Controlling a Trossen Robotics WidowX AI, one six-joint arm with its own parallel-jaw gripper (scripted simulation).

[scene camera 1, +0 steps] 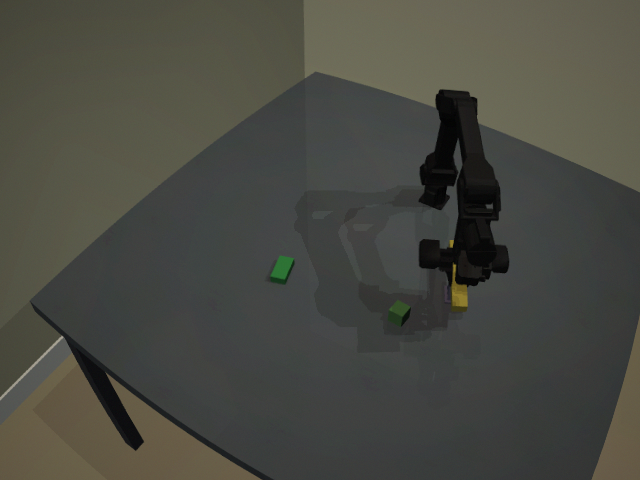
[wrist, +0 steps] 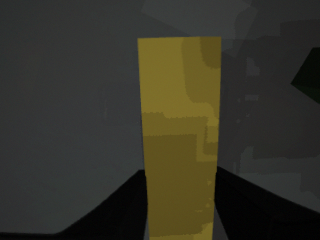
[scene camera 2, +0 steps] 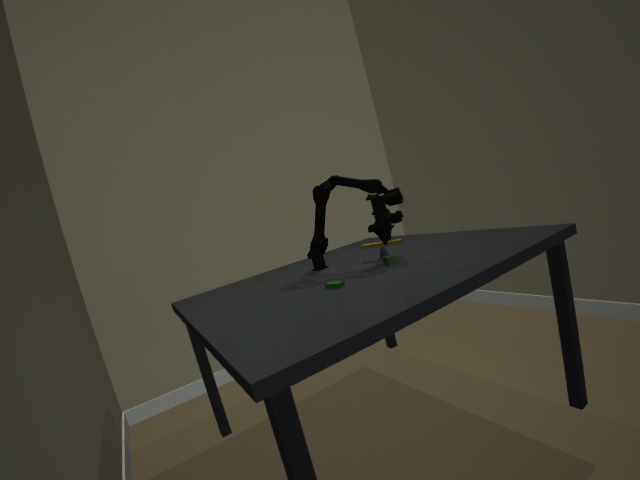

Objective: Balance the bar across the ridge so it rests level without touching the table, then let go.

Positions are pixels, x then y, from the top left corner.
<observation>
My gripper shows in scene camera 1 [458, 285], in the wrist view and in scene camera 2. The same spot on my gripper: [wrist: 238, 202] is [scene camera 2: 386, 237].
</observation>
